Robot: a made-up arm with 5 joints.
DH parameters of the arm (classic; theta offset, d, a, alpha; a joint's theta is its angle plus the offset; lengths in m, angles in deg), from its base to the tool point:
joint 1: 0 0.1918 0 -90
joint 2: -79.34 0 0.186 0
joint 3: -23.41 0 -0.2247 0
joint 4: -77.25 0 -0.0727 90
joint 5: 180 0.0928 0 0
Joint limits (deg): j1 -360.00..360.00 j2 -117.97..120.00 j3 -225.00..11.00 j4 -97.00..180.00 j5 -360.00..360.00
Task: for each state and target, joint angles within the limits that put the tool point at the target. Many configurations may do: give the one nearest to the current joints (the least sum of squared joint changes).
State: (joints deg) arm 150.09 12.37 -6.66 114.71 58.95
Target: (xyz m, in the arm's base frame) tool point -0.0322 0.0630 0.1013
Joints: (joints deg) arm 117.07 8.17 -23.72 107.98 58.95
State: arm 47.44 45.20 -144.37 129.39 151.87
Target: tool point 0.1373 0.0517 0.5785
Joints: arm 20.63 0.58 -169.28 126.71 151.87
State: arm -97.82 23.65 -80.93 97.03 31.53
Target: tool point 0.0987 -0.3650 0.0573
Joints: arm -74.87 49.67 -97.45 75.66 31.53
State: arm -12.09 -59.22 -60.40 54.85 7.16
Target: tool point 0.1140 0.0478 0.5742
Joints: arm 22.75 -49.63 -78.87 44.52 7.16
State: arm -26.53 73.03 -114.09 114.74 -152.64
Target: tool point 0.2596 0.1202 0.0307
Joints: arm 24.85 64.29 -108.10 125.33 -152.64
